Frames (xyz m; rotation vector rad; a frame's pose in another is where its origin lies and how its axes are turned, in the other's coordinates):
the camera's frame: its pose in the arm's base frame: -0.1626 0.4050 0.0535 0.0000 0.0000 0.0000
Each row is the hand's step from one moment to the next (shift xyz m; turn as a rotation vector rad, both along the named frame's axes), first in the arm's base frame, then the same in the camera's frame.
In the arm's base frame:
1: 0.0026 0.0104 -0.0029 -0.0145 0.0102 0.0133
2: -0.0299 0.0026 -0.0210 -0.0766 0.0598 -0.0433
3: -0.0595 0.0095 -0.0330 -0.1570 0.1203 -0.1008
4: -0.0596 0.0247 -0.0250 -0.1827 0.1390 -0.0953
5: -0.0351 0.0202 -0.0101 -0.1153 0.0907 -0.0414
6: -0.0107 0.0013 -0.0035 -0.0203 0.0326 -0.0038
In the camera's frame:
1: 0.0026 0.0104 -0.0029 -0.0145 0.0102 0.0133
2: -0.0299 0.0026 -0.0210 -0.0766 0.0598 -0.0433
3: -0.0595 0.0095 -0.0330 -0.1570 0.1203 -0.1008
4: -0.0596 0.0247 -0.0250 -0.1827 0.1390 -0.0953
5: -0.0351 0.0202 -0.0101 -0.1153 0.0907 -0.0414
6: -0.0107 0.0013 -0.0035 -0.0203 0.0326 -0.0038

